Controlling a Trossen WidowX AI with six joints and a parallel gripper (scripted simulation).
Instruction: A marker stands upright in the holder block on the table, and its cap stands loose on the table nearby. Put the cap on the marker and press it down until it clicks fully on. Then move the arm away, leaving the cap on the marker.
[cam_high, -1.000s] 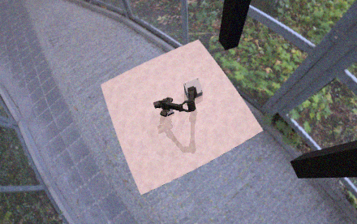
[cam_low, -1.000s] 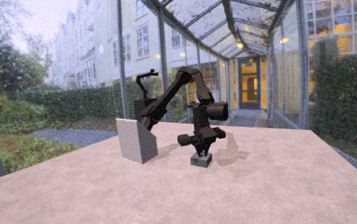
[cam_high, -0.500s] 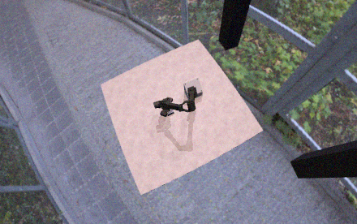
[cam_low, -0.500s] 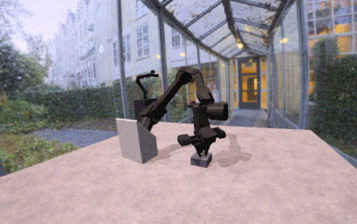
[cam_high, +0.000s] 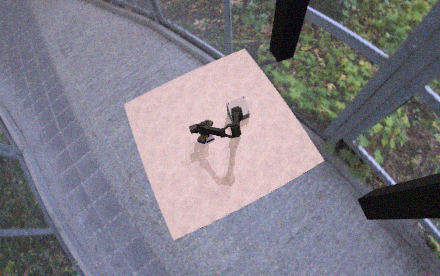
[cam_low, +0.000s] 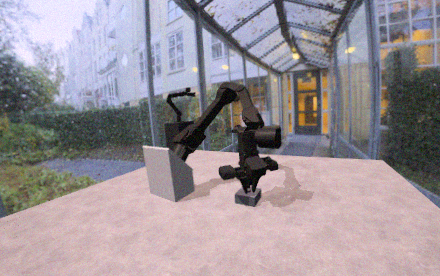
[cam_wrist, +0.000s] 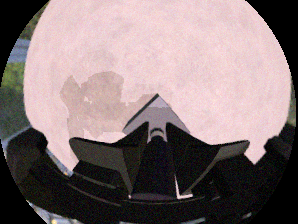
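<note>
The dark marker cap is 1 cm behind my gripper tip, 1 cm to the left of it and 5 cm above it. Also, from my gripper tip: dark holder block: 1 cm behind, 1 cm to the left, 2 cm below.
</note>
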